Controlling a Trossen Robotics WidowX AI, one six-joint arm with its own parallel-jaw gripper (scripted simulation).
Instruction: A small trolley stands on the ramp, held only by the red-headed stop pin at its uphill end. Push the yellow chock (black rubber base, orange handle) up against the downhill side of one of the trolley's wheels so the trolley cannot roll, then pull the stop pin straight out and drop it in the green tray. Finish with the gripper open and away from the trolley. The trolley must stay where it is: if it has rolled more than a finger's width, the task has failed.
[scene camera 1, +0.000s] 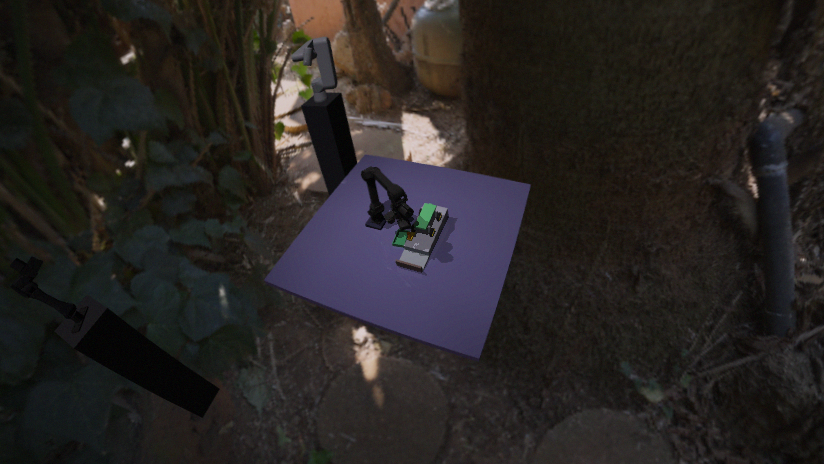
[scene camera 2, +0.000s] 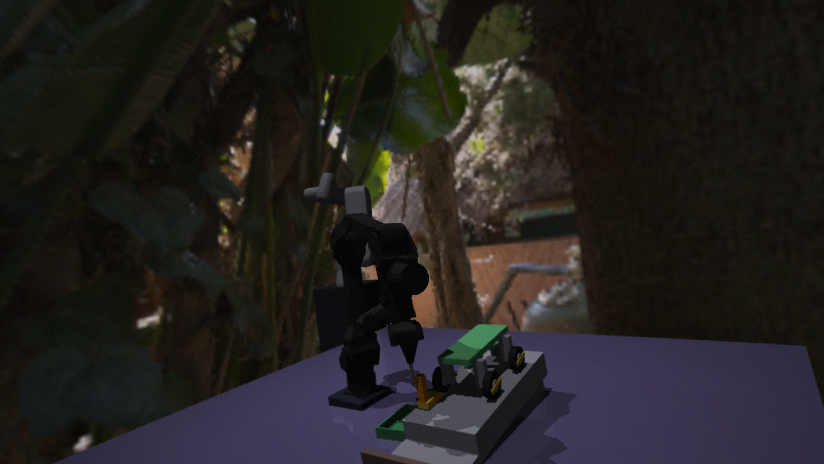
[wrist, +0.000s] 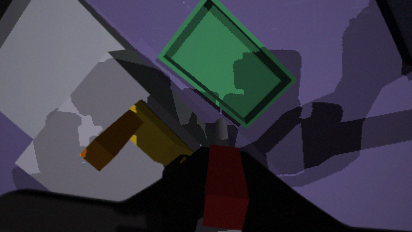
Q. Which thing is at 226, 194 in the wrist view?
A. A stop pin.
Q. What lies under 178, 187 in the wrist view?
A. My gripper.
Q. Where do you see my gripper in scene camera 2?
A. At 410, 362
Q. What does my gripper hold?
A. A stop pin.
